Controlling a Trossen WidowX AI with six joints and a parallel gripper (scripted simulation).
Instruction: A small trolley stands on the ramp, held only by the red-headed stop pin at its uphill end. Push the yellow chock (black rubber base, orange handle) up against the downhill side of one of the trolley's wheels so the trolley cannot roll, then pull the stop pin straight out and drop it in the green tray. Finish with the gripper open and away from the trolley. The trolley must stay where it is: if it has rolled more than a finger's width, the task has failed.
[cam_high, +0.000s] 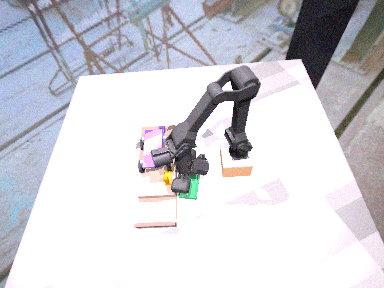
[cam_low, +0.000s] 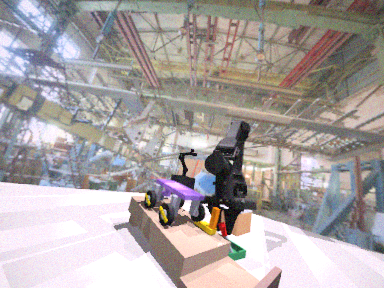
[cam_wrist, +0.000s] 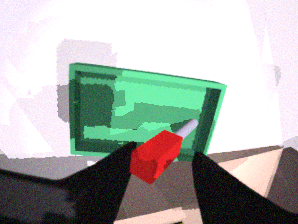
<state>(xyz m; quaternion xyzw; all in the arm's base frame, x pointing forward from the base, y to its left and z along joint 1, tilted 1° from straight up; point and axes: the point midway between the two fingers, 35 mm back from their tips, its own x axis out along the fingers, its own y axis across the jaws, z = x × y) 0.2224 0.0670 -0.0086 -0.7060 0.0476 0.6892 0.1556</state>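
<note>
Now: the red-headed stop pin 1 cm to the left of my gripper tip and 1 cm below it. The rest, counted from my gripper tip: green tray 1 cm behind, 1 cm to the right, 6 cm below; yellow chock 7 cm ahead, 2 cm to the right, 3 cm above; brown ramp 10 cm ahead, 12 cm to the right.
</note>
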